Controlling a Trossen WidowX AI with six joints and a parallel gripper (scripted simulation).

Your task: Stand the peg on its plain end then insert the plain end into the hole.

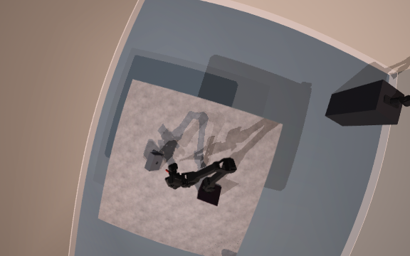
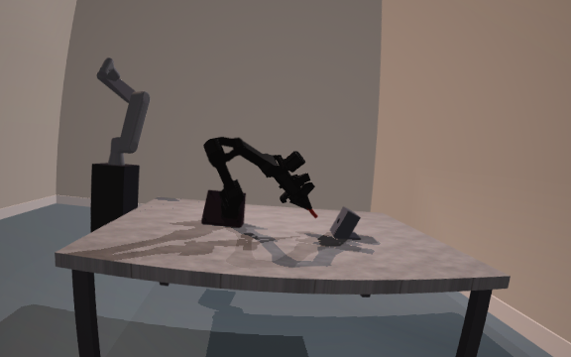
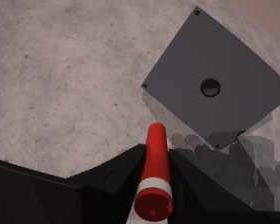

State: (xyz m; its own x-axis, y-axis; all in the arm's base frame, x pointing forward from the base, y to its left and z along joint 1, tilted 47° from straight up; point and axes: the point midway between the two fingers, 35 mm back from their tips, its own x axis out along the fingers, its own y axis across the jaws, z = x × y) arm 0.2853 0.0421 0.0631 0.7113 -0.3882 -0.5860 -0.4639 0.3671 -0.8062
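My gripper tip is 14 cm short of the sloped panel, 5 cm above it and 1 cm to the left of it. Round my gripper tip: red peg: 1 cm behind, 1 cm above.
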